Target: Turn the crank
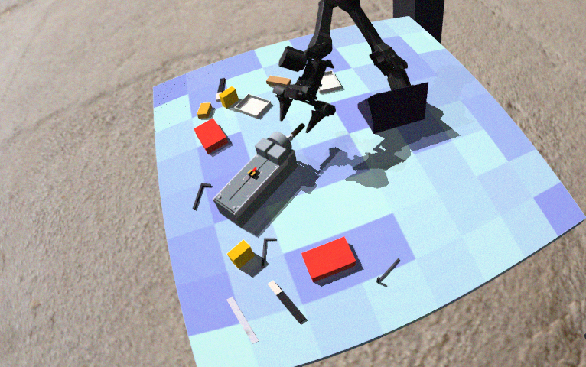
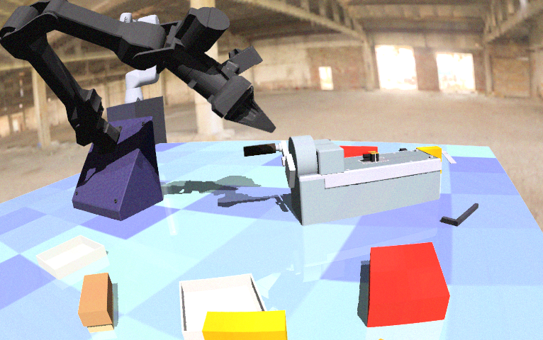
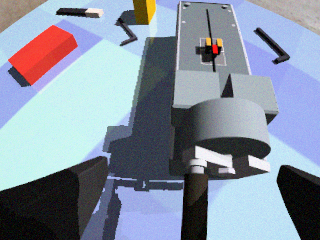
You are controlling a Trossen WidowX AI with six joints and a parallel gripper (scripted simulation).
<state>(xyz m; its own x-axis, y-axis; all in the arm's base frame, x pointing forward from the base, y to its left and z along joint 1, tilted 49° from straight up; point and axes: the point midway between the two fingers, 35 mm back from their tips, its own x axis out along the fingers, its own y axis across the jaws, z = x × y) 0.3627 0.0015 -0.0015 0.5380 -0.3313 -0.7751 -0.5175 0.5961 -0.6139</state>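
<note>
Right now my gripper tip is 30 mm above the dark crank handle, 10 mm to the left of it and 10 mm past it. From my gripper tip the other things lie so: red pointer 140 mm ahead, 60 mm below, 50 mm to the left; tan block 370 mm to the right, 130 mm below, 60 mm behind.
</note>
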